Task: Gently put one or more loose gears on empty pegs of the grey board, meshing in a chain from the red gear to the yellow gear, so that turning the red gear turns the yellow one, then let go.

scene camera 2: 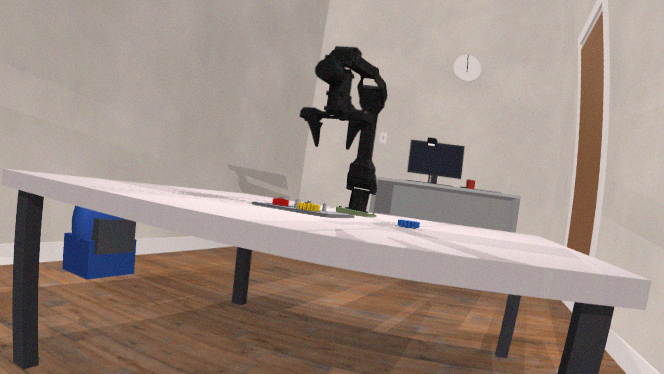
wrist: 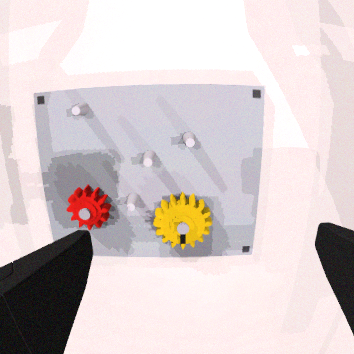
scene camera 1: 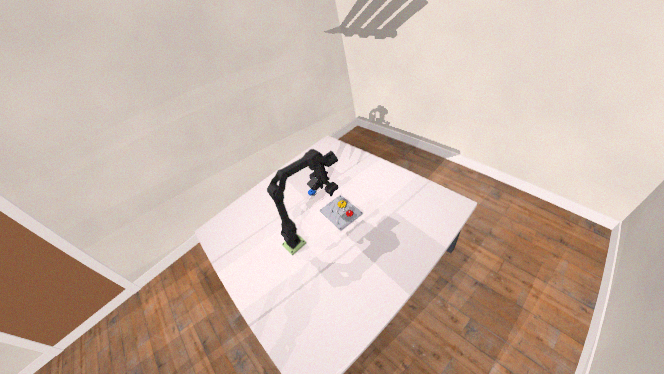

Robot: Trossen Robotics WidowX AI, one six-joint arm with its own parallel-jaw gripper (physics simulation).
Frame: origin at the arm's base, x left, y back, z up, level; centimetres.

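Seen in the pictures: gripper, fingertip midpoint: (scene camera 2: 331,148) (wrist: 207,240) (scene camera 1: 326,192); arm's base, origin of the base link: (scene camera 2: 356,210) (scene camera 1: 293,242).
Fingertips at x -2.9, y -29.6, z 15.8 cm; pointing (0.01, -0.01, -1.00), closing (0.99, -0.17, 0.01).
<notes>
Offsets run from my fingertips to a thing's top centre.
The grey board @(dx -4.3, dy -2.3, dz -14.0 cm) (scene camera 1: 328,214) (scene camera 2: 340,215) (wrist: 225,115) lies flat on the table. On it sit the red gear @(dx -10.3, dy -3.8, dz -14.6 cm) (scene camera 1: 349,213) (scene camera 2: 280,202) (wrist: 89,207) and the larger yellow gear @(dx -1.8, dy -6.8, dz -14.5 cm) (scene camera 1: 342,204) (scene camera 2: 308,206) (wrist: 183,220), each on a peg and apart from each other. One empty peg @(dx -5.9, dy -4.0, dz -14.2 cm) (wrist: 132,202) stands between them; others @(dx -3.5, dy -0.3, dz -14.2 cm) (wrist: 148,159) @(dx +0.1, dy +0.7, dz -14.2 cm) (wrist: 189,140) @(dx -8.5, dy +5.2, dz -14.2 cm) (wrist: 77,110) stand further across the board. A loose blue gear @(dx +22.6, dy -4.2, dz -15.4 cm) (scene camera 1: 312,192) (scene camera 2: 408,224) lies flat on the table beside the board; it does not show in the wrist view. My gripper (scene camera 1: 322,188) (scene camera 2: 332,147) (wrist: 207,240) is open and empty, pointing down, well above the table.
The arm's green base plate (scene camera 1: 295,245) (scene camera 2: 355,212) is fixed on the white table (scene camera 1: 310,310) (scene camera 2: 450,260). A cabinet (scene camera 2: 450,210) with a monitor (scene camera 2: 436,159) and a red cup (scene camera 2: 470,184) stands behind, away from the table. A blue box (scene camera 2: 87,260) stands on the floor.
</notes>
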